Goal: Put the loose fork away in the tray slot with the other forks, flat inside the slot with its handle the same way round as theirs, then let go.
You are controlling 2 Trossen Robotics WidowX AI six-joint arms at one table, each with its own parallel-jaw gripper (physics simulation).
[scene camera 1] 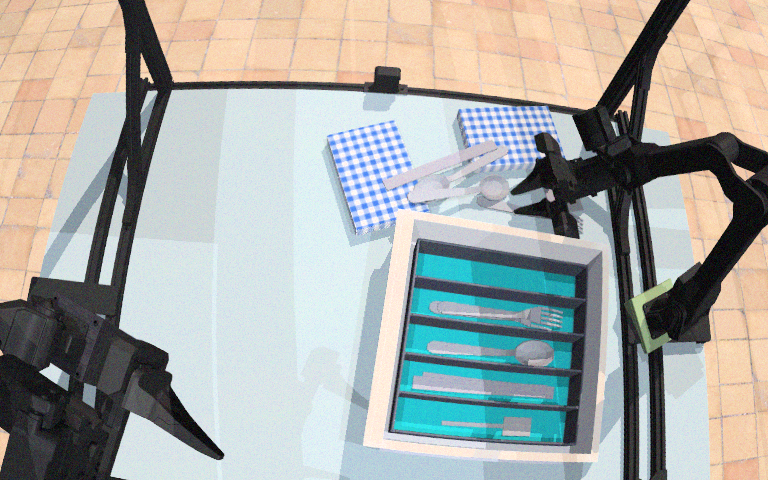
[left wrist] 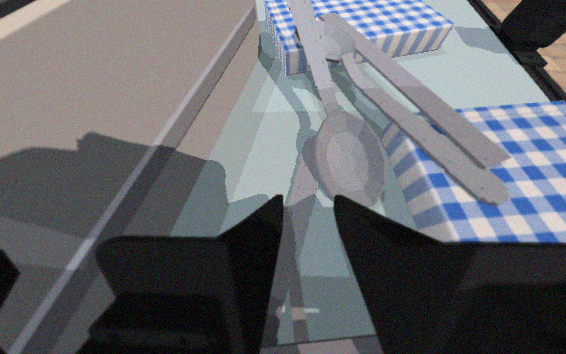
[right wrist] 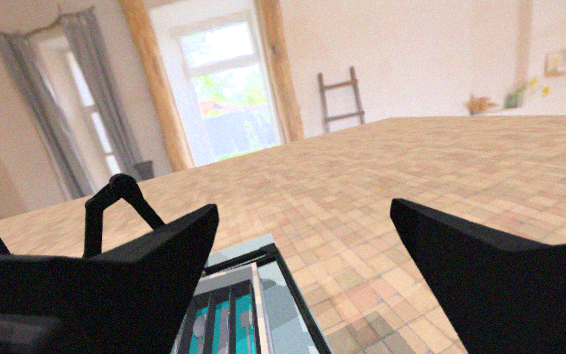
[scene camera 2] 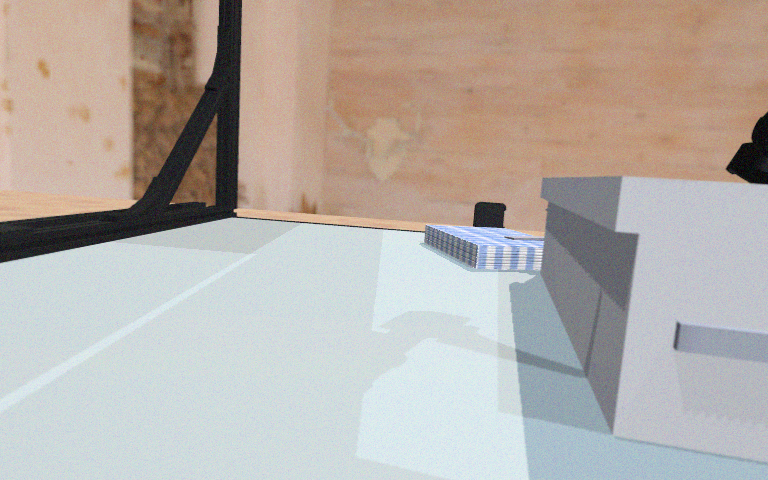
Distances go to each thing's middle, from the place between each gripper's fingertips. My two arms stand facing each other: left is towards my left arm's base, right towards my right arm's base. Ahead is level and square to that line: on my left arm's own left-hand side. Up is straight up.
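My left hand is 20 mm below the cutlery tray (scene camera 1: 440,271), and it's 240 mm short of the tray and 70 mm to the left of it. Going by my right hand instead, the tray is 420 mm below it, 180 mm behind it and 330 mm to the left of it.
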